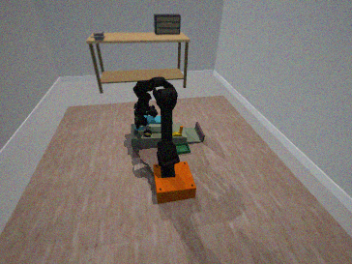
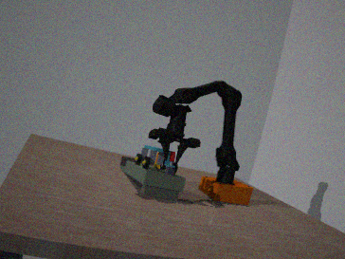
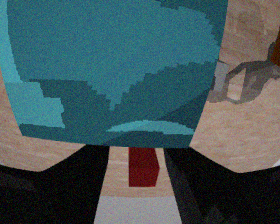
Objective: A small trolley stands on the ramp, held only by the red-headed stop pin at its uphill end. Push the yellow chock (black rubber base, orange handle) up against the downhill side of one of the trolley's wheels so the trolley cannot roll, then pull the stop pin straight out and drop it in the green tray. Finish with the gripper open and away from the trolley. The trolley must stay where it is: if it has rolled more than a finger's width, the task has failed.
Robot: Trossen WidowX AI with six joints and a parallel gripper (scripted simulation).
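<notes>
My gripper tip is now right at the red-headed stop pin. From my gripper tip the other things lie so: yellow chock (230 mm to the right, 50 mm below, 10 mm behind); grey-green ramp (120 mm to the right, 80 mm below, 30 mm ahead); blue trolley (110 mm to the right, 30 mm ahead, 20 mm below).
</notes>
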